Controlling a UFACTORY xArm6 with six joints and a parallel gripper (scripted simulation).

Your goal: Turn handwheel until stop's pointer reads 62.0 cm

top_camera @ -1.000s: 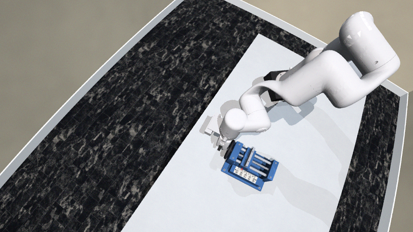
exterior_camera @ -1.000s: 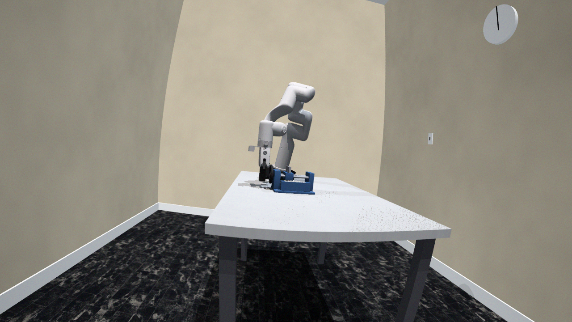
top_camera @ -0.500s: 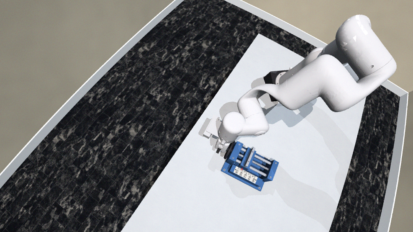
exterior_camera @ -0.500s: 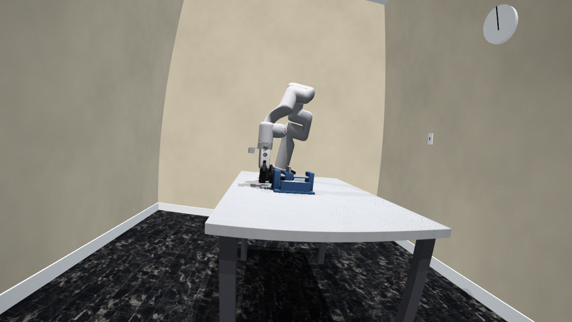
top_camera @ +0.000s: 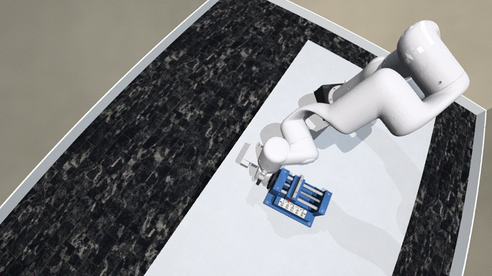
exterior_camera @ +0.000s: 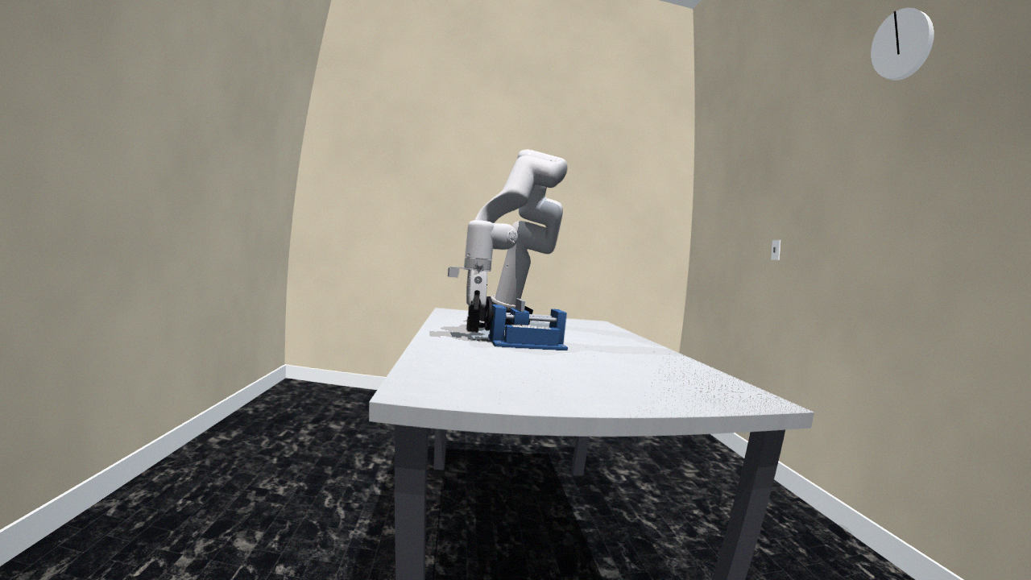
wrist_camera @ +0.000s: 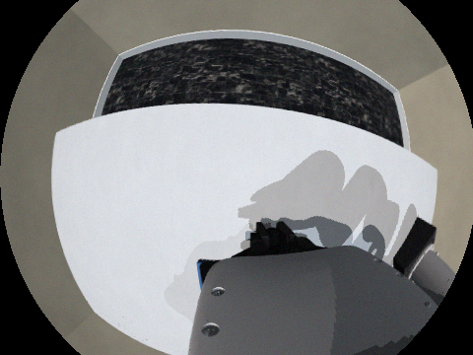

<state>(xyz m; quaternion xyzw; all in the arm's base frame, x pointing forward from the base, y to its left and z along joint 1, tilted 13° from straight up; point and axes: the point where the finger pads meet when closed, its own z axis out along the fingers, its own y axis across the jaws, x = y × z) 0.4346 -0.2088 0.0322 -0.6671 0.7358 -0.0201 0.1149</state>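
The stop lies 3 cm ahead of my hand, 13 cm to the left of it and 5 cm above it. The rest, counted from my hand: handwheel: 2 cm to the left, 1 cm above.
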